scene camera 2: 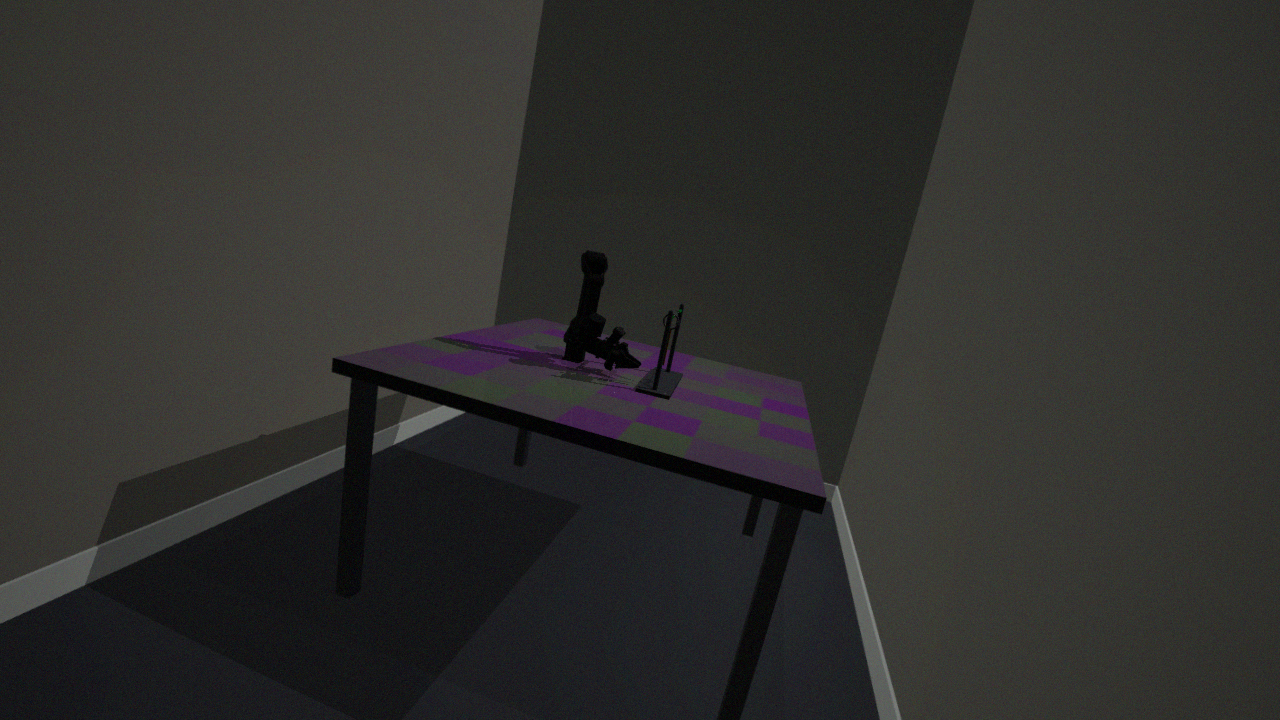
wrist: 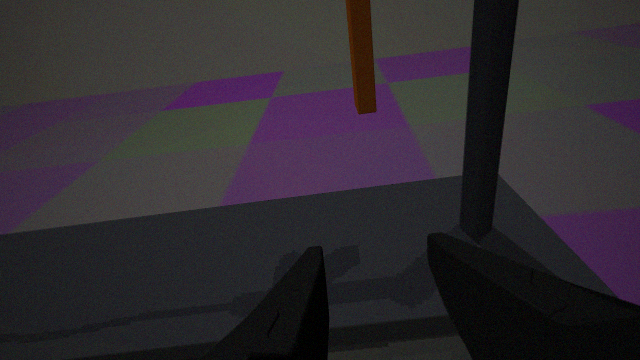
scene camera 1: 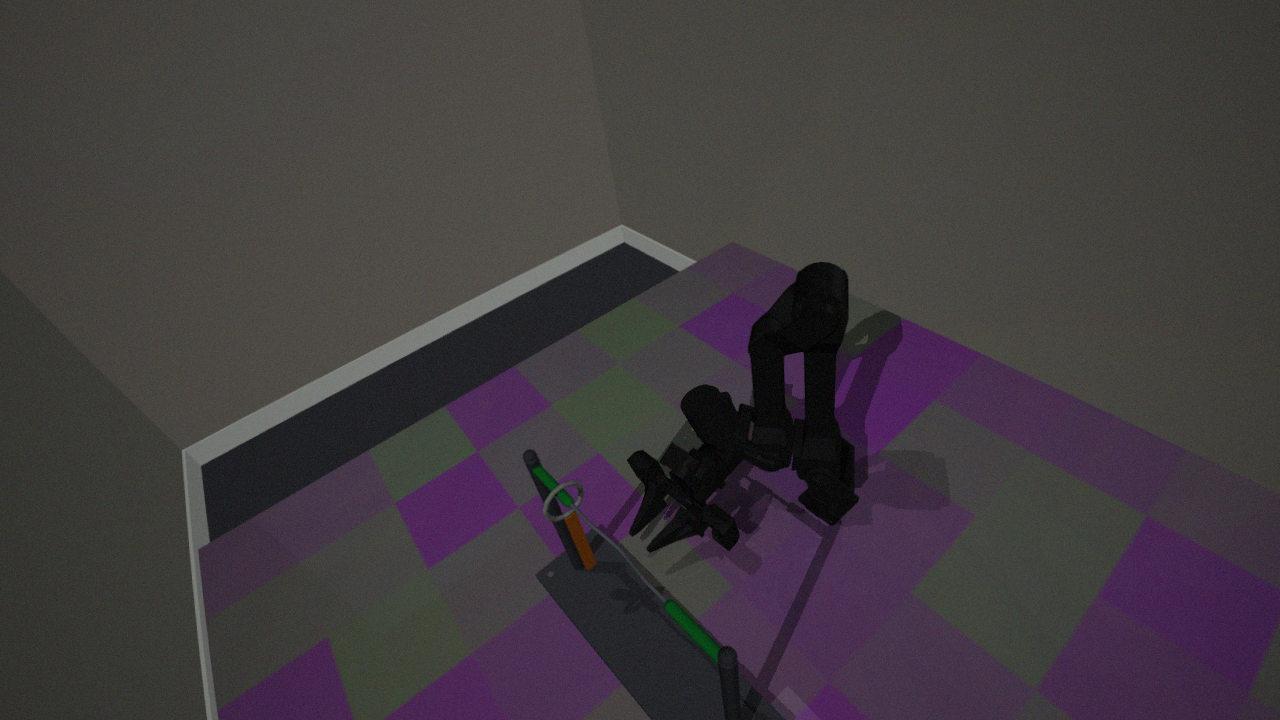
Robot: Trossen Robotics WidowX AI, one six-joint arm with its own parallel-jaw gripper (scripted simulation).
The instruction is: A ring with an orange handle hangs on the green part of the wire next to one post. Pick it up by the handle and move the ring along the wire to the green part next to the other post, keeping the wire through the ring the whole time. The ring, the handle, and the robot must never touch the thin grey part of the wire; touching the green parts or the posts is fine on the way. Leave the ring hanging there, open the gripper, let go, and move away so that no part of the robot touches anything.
Labels:
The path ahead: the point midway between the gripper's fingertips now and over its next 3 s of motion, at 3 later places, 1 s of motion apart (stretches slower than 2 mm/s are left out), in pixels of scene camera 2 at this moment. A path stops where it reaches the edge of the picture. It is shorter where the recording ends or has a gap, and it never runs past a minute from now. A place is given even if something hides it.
My gripper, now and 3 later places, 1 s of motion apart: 640,365; 658,360; 672,364; 674,360

